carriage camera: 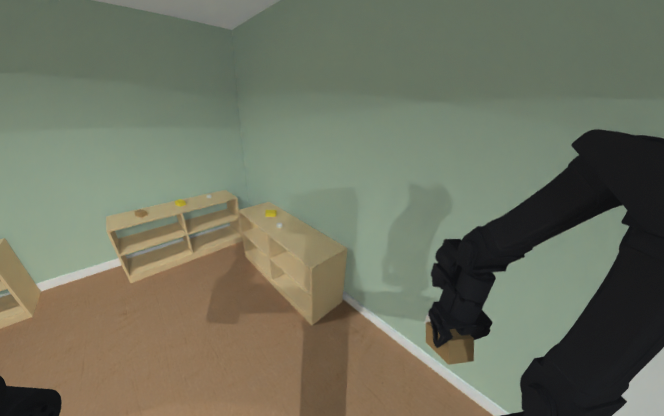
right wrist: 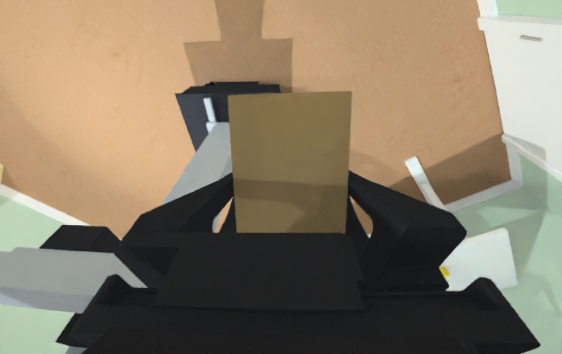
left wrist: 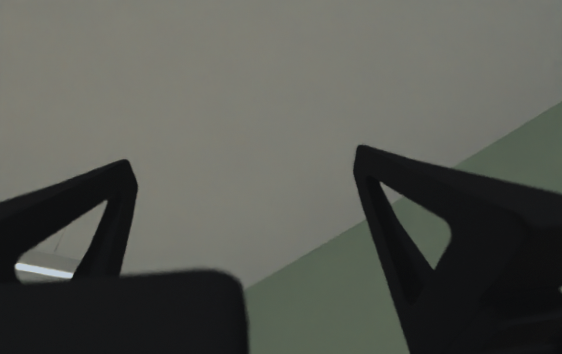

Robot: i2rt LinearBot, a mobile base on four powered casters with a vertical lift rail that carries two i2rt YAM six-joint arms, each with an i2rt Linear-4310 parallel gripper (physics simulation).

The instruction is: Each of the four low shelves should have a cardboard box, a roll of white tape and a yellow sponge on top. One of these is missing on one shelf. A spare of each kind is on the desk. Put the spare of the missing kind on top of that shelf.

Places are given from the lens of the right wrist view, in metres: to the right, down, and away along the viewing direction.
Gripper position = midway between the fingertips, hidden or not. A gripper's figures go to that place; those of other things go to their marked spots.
right gripper (right wrist: 290, 173): 0.01, 0.00, 0.14
cardboard box (right wrist: 290, 151): 0.01, -0.01, 0.10
